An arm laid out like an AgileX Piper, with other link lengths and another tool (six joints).
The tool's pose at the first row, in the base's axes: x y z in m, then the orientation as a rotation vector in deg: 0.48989, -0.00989, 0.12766, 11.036, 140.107, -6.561
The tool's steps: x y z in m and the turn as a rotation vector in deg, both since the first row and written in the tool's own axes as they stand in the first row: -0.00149, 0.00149, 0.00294, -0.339, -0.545, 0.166; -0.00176, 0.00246, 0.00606, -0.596, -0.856, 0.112; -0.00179, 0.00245, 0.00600, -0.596, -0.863, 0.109; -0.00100, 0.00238, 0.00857, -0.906, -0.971, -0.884; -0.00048, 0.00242, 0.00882, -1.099, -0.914, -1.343; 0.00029, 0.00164, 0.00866, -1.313, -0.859, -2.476; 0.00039, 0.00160, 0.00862, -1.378, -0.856, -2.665; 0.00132, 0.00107, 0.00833, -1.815, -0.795, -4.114; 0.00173, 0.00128, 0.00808, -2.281, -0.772, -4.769
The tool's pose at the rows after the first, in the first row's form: 0.49311, -0.00897, 0.12630, 11.034, 139.548, -6.112; 0.49543, -0.00846, 0.12404, 10.823, 139.248, -5.844; 0.49541, -0.00846, 0.12410, 10.819, 139.241, -5.846; 0.49640, -0.00879, 0.12162, 9.464, 139.253, -5.910; 0.49617, -0.00872, 0.12110, 8.826, 139.362, -5.872; 0.49535, -0.00939, 0.12075, 7.356, 139.537, -6.102; 0.49524, -0.00941, 0.12072, 7.098, 139.558, -6.105; 0.49426, -0.00979, 0.12037, 5.143, 139.752, -6.200; 0.49383, -0.00951, 0.12029, 4.140, 139.826, -5.915
